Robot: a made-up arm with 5 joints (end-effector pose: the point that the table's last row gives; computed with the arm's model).
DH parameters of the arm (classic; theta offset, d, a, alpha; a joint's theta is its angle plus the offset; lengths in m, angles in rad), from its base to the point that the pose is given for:
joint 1: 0 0.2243 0 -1.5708
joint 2: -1.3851 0 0.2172 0
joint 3: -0.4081 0 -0.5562 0
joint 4: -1.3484 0 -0.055 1.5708
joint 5: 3.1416 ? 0 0
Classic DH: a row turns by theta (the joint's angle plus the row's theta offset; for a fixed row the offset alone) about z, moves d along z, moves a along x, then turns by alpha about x.
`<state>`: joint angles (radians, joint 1 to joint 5).
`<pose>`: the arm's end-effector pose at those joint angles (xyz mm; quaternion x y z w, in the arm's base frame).
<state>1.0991 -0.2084 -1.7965 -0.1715 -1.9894</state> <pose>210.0 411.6 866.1 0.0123 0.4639 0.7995 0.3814</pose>
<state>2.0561 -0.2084 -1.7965 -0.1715 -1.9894</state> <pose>-215.5 408.7 866.1 0.2027 -0.4175 -0.8853 0.0295</pose>
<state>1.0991 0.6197 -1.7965 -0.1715 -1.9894</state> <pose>356.8 699.5 318.0 0.0207 0.7810 0.5634 0.2688</pose>
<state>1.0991 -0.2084 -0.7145 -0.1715 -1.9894</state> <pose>267.8 524.9 228.5 0.0227 0.8537 0.4696 0.2240</pose>
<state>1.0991 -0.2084 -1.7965 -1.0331 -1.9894</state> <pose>176.4 345.8 856.4 0.0014 0.0518 0.9013 0.4300</pose>
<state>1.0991 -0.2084 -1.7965 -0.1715 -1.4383</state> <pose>210.0 411.6 866.1 0.1381 0.4431 0.8731 0.1495</pose>
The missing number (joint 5, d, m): 0.0702
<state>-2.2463 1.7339 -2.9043 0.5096 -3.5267</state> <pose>-524.0 -654.0 29.9 0.7586 0.5650 -0.3139 0.0819</pose>
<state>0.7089 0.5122 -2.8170 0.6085 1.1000</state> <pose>397.0 340.5 908.6 -0.6488 0.1285 -0.4636 0.5896</pose>
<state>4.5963 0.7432 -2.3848 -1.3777 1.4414</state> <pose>-76.5 -656.0 591.5 0.0004 -0.0611 0.9906 0.1222</pose>
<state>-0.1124 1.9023 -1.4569 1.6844 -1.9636</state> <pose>-22.8 2.6 -434.9 -0.2914 -0.3872 0.4443 0.7535</pose>
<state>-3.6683 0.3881 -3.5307 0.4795 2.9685</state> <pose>18.9 -11.0 1036.7 -0.2333 0.0417 0.9127 0.3330</pose>
